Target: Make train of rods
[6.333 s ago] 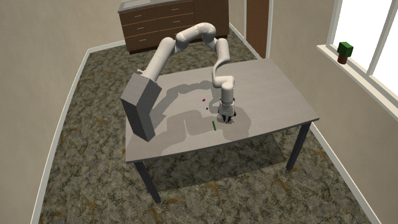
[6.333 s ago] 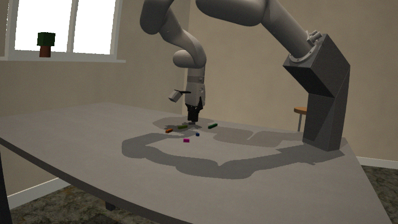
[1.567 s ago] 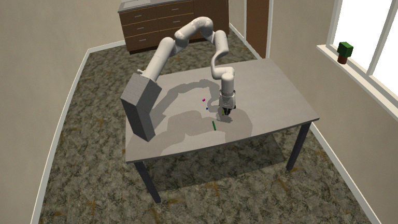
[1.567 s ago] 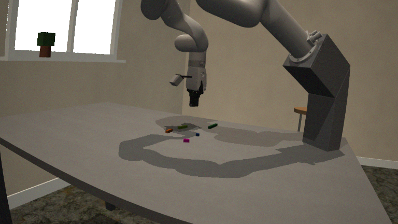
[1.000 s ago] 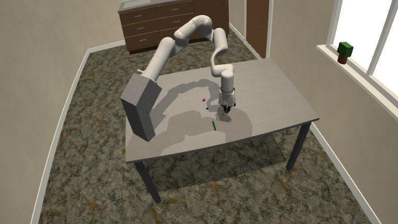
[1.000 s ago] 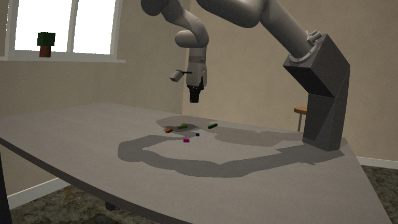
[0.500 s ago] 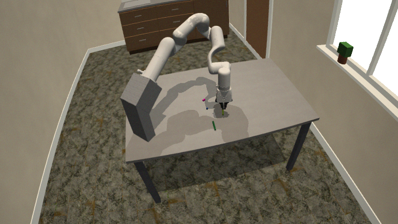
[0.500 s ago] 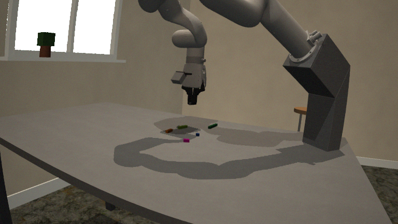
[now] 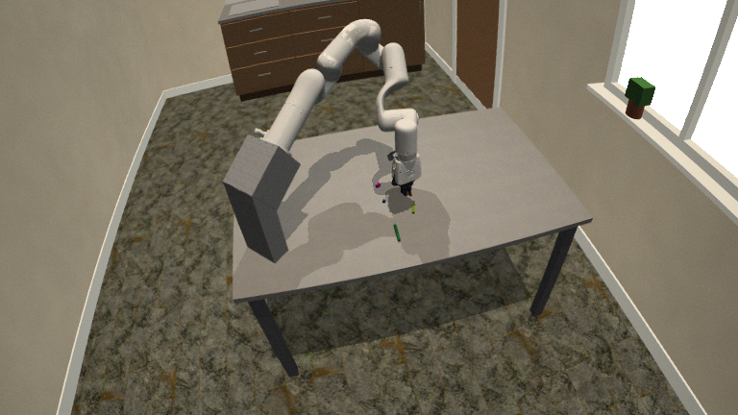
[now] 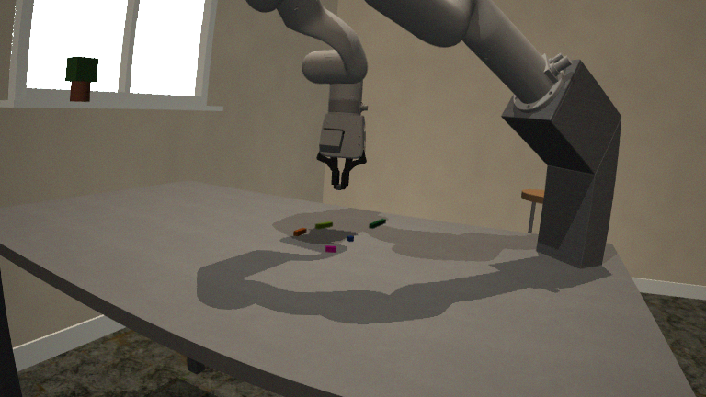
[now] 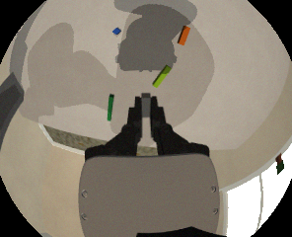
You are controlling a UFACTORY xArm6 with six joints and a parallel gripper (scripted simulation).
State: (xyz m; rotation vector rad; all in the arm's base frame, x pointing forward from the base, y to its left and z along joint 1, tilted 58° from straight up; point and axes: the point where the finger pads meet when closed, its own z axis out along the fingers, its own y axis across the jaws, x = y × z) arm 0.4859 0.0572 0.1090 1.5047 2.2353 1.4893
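Right now the blue rod is 10 cm behind my hand, 5 cm to the left of it and 11 cm below it. The rest, counted from my hand: lime rod 3 cm ahead, 2 cm to the left, 11 cm below; then orange rod 11 cm to the left, 11 cm below; then grey rod 2 cm below.
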